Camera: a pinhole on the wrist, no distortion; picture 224 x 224 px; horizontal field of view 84.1 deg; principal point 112.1 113.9 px. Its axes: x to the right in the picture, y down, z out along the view. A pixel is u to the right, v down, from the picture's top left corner.
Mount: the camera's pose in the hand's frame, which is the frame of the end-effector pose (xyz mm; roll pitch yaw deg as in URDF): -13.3 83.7 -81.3 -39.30 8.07 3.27
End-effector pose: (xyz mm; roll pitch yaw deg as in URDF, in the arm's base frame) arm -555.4 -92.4 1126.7 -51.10 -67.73 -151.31
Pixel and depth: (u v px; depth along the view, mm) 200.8 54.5 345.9
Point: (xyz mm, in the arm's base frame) -487.7 -416.8 1387.6
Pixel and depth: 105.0 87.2 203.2
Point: -521.8 -294.1 1094.5
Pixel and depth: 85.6 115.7 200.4
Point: -544.0 -305.3 1044.1
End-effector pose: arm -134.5 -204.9 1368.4 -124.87 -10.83 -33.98
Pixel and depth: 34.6 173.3 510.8
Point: -399.0 -226.6 727.4
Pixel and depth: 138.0 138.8 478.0
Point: -21.6 -395.2 892.9
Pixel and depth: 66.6 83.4 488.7
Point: -88.5 -48.9 884.8
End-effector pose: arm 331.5 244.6 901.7 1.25 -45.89 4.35
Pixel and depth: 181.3 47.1 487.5
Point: 239.3 438.0 1429.7
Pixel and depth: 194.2 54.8 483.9
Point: 288.1 467.4 1440.6
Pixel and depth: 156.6 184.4 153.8
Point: 355.2 499.7 916.7
